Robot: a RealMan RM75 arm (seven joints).
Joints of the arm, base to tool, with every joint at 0 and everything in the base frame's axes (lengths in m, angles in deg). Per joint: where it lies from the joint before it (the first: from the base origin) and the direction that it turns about. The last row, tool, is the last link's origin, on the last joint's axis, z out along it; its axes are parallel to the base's.
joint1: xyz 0 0 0.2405 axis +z
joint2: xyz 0 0 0 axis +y
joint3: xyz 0 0 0.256 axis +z
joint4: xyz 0 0 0 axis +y
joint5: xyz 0 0 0.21 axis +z
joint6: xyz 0 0 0 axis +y
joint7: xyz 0 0 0.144 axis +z
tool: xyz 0 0 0
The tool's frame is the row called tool.
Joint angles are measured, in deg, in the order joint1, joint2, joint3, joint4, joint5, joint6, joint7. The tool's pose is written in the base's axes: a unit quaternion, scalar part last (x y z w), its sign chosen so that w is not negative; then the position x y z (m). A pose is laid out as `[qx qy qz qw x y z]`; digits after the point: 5 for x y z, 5 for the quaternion.
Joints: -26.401, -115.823, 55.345, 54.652, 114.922, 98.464, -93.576
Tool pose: [-0.97223 -0.18653 -0.13808 0.03010 -0.24266 0.31201 0.02549]
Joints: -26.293, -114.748, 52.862, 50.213, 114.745, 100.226, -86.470
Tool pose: [-0.97444 -0.16166 -0.15361 0.02716 -0.25559 0.30522 0.02856]
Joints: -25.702, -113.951, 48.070, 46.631, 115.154, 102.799, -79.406
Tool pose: [-0.97316 -0.13927 -0.17924 0.03795 -0.26890 0.29674 0.03693]
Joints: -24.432, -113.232, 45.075, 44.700, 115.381, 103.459, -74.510
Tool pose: [-0.97171 -0.12677 -0.19039 0.05875 -0.28213 0.28966 0.04393]
